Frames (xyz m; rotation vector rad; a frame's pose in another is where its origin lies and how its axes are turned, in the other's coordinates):
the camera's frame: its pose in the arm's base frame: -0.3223 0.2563 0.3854 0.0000 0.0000 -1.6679
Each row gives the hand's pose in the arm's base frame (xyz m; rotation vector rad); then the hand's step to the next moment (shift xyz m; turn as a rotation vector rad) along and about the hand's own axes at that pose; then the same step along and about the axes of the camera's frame.
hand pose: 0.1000 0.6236 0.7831 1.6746 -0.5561 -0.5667
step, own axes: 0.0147 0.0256 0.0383 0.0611 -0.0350 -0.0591
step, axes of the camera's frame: 0.0436 -0.0105 0.0182 -0.0193 0.0851 -0.0291
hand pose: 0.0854 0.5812 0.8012 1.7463 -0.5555 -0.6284
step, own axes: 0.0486 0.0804 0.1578 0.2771 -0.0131 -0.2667
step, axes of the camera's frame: 0.1707 -0.0563 0.0375 -0.0500 0.3815 0.0089
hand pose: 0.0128 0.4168 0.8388 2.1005 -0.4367 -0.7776
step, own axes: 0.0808 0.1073 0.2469 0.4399 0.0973 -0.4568
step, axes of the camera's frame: 0.2627 -0.0818 -0.0576 -0.0312 0.6286 0.1246
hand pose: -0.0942 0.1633 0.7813 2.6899 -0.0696 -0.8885
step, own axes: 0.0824 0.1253 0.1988 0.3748 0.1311 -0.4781
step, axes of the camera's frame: 0.1885 -0.0262 -0.1606 -0.0103 0.5921 0.1884
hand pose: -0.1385 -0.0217 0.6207 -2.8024 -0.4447 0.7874
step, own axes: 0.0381 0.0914 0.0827 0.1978 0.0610 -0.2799
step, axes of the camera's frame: 0.0628 0.0142 -0.1118 -0.0114 0.3248 0.1248
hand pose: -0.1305 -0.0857 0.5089 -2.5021 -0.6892 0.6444
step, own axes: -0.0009 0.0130 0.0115 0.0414 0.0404 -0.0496
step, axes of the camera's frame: 0.0072 -0.0017 -0.0157 0.0155 0.0745 0.0042
